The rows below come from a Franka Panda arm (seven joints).
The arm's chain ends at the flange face. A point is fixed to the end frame.
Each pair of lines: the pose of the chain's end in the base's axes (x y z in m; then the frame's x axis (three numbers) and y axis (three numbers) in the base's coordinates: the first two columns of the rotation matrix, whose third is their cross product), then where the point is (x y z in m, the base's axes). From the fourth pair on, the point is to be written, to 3 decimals.
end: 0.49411 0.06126 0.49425 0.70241 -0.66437 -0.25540 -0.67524 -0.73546 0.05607
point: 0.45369 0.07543 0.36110
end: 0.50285 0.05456 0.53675 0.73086 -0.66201 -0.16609 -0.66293 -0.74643 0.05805
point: 0.47119 0.05950 0.40060
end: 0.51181 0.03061 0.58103 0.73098 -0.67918 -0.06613 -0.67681 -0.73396 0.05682
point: 0.49052 0.02674 0.44285
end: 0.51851 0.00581 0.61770 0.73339 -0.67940 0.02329 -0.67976 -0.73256 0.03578
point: 0.508 -0.004 0.479
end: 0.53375 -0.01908 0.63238 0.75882 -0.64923 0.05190 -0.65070 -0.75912 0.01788
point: 0.529 -0.030 0.493
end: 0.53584 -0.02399 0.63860 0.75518 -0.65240 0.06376 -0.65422 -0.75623 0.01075
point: 0.533 -0.036 0.499
